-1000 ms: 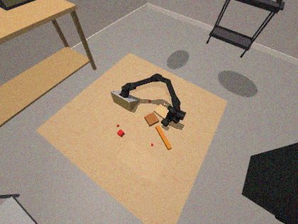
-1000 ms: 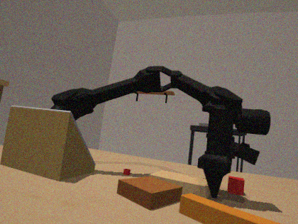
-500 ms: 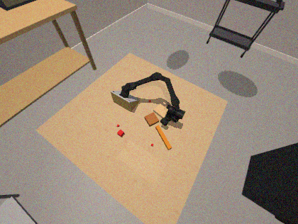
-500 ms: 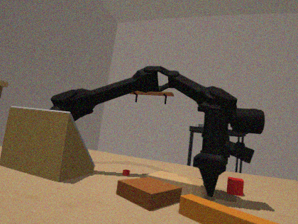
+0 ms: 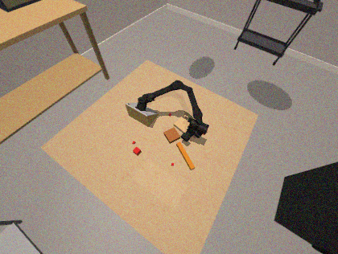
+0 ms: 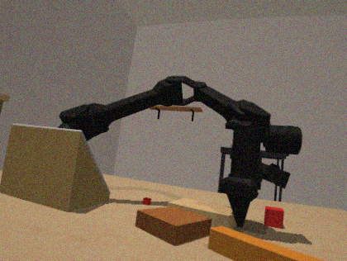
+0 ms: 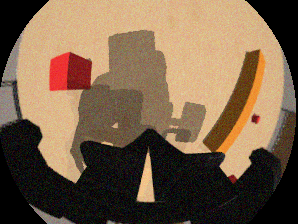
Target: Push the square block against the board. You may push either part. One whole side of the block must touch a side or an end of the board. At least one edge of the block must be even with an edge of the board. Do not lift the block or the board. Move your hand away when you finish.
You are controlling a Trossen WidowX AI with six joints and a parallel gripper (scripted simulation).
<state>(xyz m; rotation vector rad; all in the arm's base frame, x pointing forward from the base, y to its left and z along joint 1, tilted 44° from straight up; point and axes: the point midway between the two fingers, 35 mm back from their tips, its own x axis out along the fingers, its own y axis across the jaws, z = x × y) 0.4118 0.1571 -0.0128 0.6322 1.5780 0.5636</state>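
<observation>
My gripper tip is 80 mm past the pale flat slab, 40 mm to the right of it and 10 mm below it. From my gripper tip the other things lie so: brown square block 110 mm behind, 90 mm to the right, 10 mm above; then orange board 160 mm to the right, 60 mm ahead, 10 mm above.
</observation>
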